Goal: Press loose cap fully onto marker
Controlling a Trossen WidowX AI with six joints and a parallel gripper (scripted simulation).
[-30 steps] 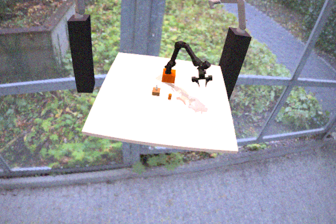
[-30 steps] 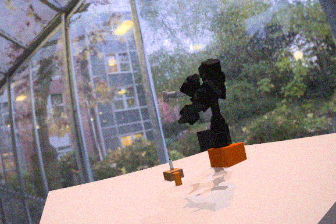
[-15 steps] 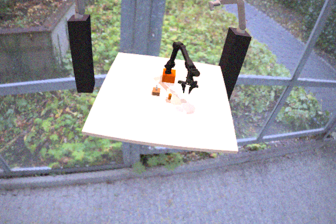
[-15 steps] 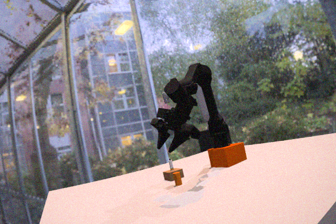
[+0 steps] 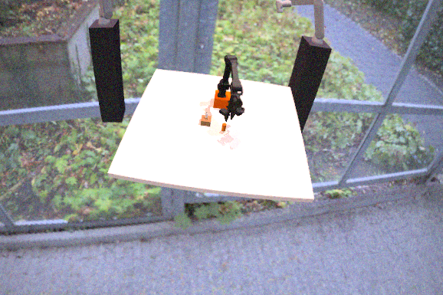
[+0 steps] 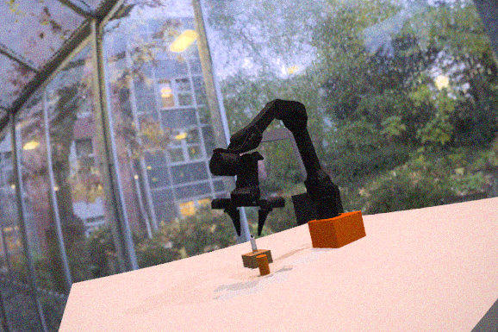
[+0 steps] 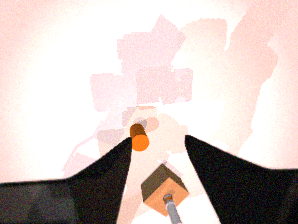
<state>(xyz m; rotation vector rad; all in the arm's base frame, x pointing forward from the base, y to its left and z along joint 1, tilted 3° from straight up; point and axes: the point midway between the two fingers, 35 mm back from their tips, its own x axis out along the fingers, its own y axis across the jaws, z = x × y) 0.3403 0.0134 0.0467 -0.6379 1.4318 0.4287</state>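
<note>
Right now my gripper tip is 9 cm above the orange cap, 4 cm past it and 2 cm to the left of it. From my gripper tip the other things lie so: brown holder block 14 cm to the right, 11 cm behind, 10 cm below.
</note>
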